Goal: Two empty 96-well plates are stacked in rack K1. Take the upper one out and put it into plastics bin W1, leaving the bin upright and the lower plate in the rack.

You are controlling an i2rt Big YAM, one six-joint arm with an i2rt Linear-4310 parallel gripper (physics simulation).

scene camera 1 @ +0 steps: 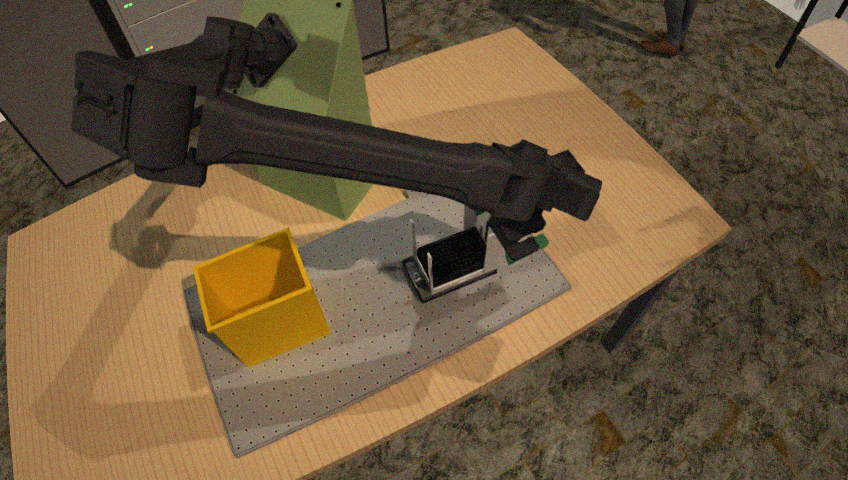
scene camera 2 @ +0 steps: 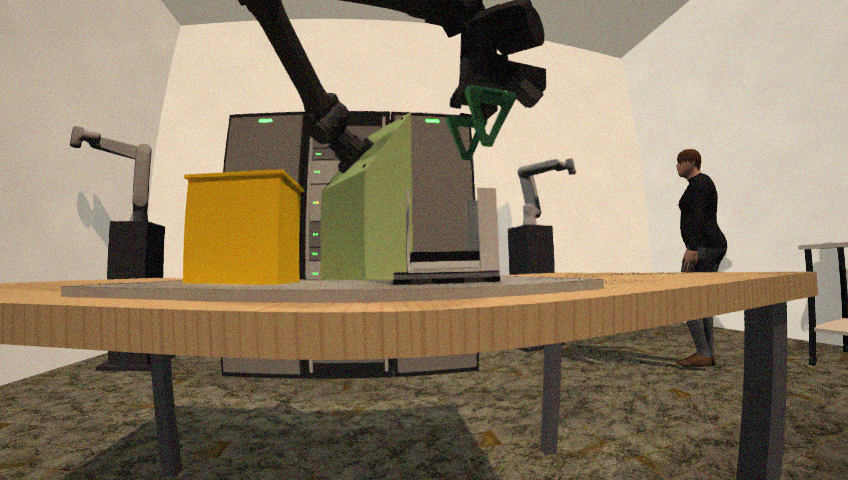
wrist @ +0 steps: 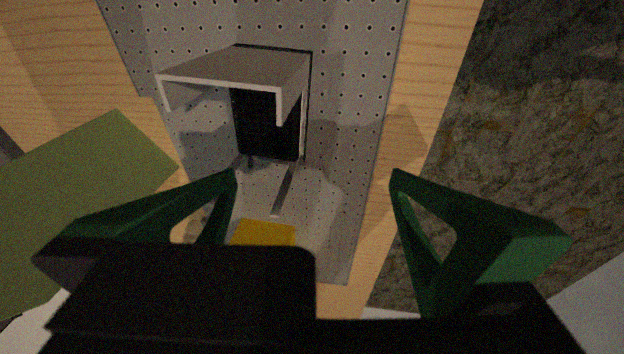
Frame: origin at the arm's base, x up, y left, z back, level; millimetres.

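Seen in the pictures: gripper, fingertip midpoint: (scene camera 1: pixel 495 237) (scene camera 2: pixel 475 153) (wrist: pixel 312 177); arm's base at its link origin: (scene camera 1: pixel 267 50) (scene camera 2: pixel 356 156).
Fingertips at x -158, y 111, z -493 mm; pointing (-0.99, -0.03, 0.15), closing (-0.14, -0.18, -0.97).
Pixels of each thing's top centre, then the offset from my fingertips to it.
- Rack K1 at its top centre: (wrist: pixel 231 169) (scene camera 2: pixel 441 194) (scene camera 1: pixel 450 226) dx -43, dy -20, dz +86 mm
- black 96-well plate at its top centre: (wrist: pixel 264 116) (scene camera 2: pixel 449 252) (scene camera 1: pixel 455 253) dx -139, dy -10, dz +83 mm
- yellow bin W1 at its top centre: (scene camera 1: pixel 249 277) (scene camera 2: pixel 248 182) (wrist: pixel 243 325) dx -6, dy -348, dz +197 mm
Rack K1 (scene camera 1: pixel 461 286) (scene camera 2: pixel 446 277) (wrist: pixel 240 65) stands on the perforated board, with thin posts at one end and a tall light wall at the other. A black 96-well plate (scene camera 1: pixel 455 255) (scene camera 2: pixel 444 256) (wrist: pixel 267 125) sits in it, flat. A second plate below it cannot be made out. The yellow bin W1 (scene camera 1: pixel 279 324) (scene camera 2: pixel 241 228) (wrist: pixel 265 232) stands upright at the left of the board; its visible inside looks empty. My gripper (scene camera 1: pixel 525 249) (scene camera 2: pixel 477 151) (wrist: pixel 312 177) is open, with nothing between its green fingers. It hangs high above the rack's tall-walled end, well clear of the plate.
The perforated board (scene camera 1: pixel 357 371) (scene camera 2: pixel 333 291) lies on the wooden table (scene camera 1: pixel 89 333) (scene camera 2: pixel 357 333). A green wedge-shaped block (scene camera 1: pixel 351 124) (scene camera 2: pixel 386 220) (wrist: pixel 75 200) stands behind the board, between the bin and rack in scene camera 2. The rack's tall wall (scene camera 2: pixel 487 228) rises far above the plate.
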